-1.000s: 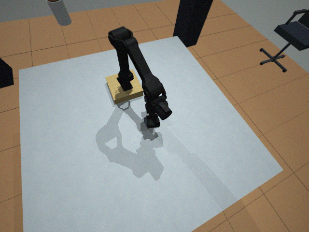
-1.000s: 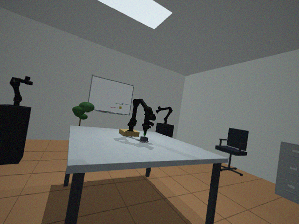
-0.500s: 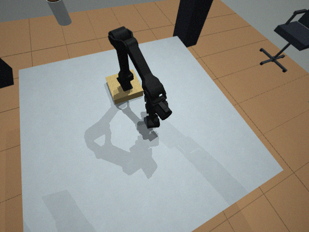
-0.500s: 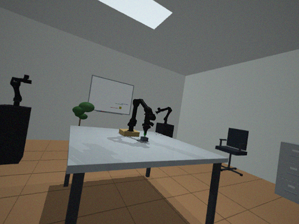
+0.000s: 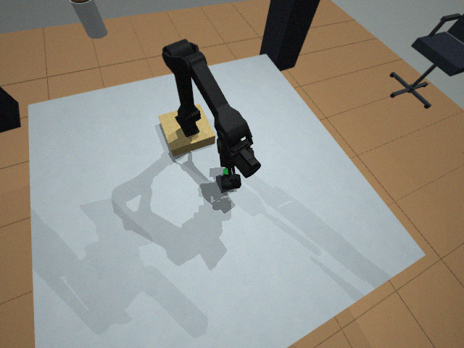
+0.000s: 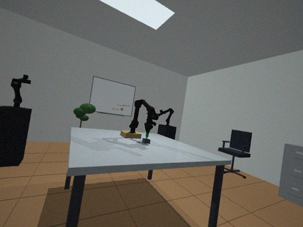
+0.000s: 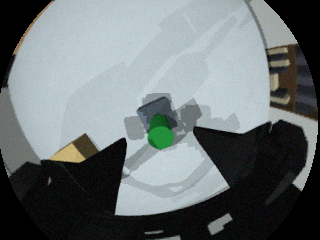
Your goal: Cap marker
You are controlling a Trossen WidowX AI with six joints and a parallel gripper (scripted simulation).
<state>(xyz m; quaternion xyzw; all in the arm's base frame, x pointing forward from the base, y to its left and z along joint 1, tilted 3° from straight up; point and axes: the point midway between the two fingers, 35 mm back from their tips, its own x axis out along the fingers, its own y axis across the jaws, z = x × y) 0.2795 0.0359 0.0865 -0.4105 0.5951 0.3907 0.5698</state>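
My gripper tip is 1 cm above the green cap.
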